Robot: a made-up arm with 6 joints. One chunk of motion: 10 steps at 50 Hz.
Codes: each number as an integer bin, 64 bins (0 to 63) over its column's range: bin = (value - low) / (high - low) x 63, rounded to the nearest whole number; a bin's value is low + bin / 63 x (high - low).
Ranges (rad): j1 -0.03..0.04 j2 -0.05..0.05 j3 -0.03..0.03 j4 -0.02..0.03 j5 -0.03..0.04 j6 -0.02..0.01
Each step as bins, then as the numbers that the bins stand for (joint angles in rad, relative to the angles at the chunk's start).
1 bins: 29 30 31 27 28 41
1 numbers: 0.0022 -0.0024 -0.0005 0.0014 0.0011 -0.0005
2 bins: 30 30 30 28 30 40
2 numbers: 0.0033 -0.0024 -0.0014 0.0022 0.0033 -0.0010
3 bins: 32 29 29 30 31 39
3 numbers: 0.0056 -0.0040 -0.0024 0.0038 0.0044 -0.0014
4 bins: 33 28 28 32 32 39
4 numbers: 0.0067 -0.0056 -0.0033 0.0054 0.0056 -0.0014
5 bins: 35 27 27 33 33 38
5 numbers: 0.0089 -0.0071 -0.0043 0.0062 0.0067 -0.0019
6 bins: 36 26 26 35 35 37
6 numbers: 0.0100 -0.0087 -0.0052 0.0078 0.0089 -0.0024
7 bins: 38 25 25 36 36 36
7 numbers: 0.0122 -0.0103 -0.0062 0.0086 0.0100 -0.0029
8 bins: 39 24 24 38 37 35
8 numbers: 0.0133 -0.0119 -0.0071 0.0102 0.0111 -0.0033
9 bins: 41 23 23 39 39 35
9 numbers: 0.0156 -0.0135 -0.0081 0.0110 0.0133 -0.0033
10 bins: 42 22 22 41 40 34
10 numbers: 0.0167 -0.0151 -0.0090 0.0125 0.0144 -0.0038
